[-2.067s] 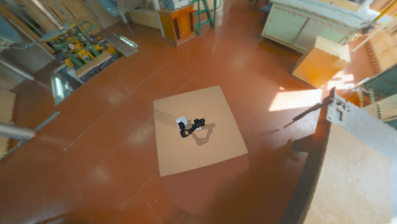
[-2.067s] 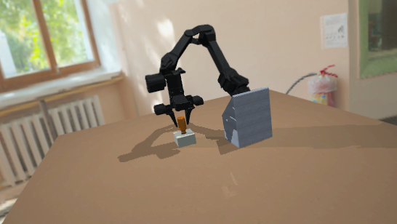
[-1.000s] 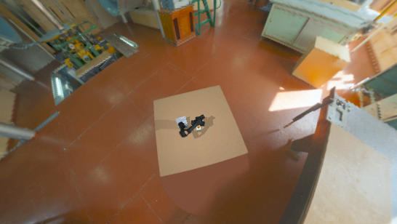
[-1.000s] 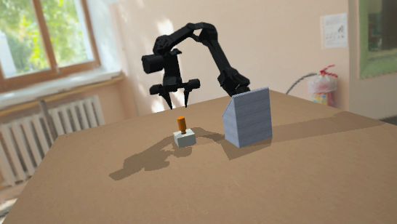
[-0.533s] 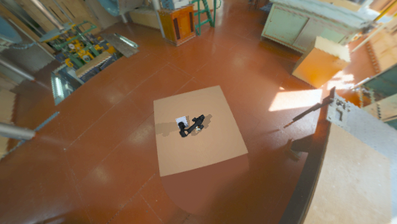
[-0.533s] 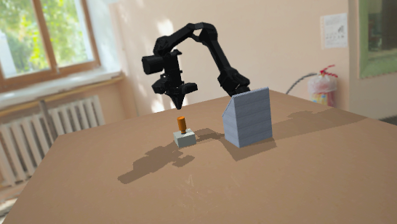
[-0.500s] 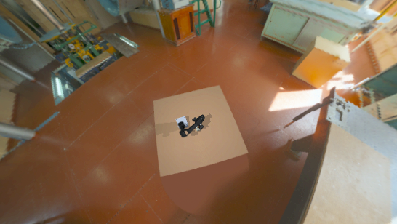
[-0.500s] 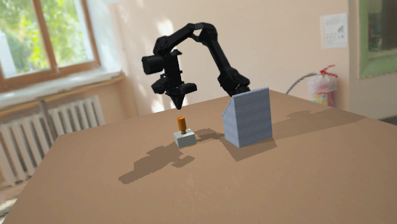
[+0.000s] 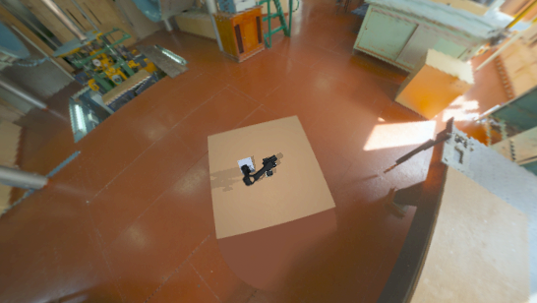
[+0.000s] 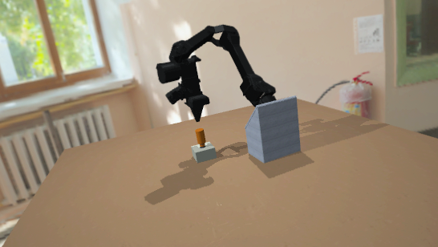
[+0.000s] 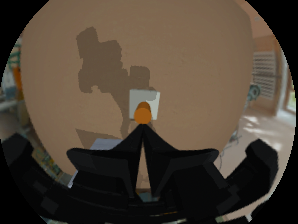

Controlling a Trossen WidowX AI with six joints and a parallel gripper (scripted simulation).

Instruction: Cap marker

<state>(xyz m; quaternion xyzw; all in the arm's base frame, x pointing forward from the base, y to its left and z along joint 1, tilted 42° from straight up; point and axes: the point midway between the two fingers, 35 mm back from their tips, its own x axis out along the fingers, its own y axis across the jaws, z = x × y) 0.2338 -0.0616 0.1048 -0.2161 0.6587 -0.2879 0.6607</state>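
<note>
My gripper tip is now 5 cm above the orange cap. The rest, counted from my gripper tip: grey holder block: 12 cm below.
</note>
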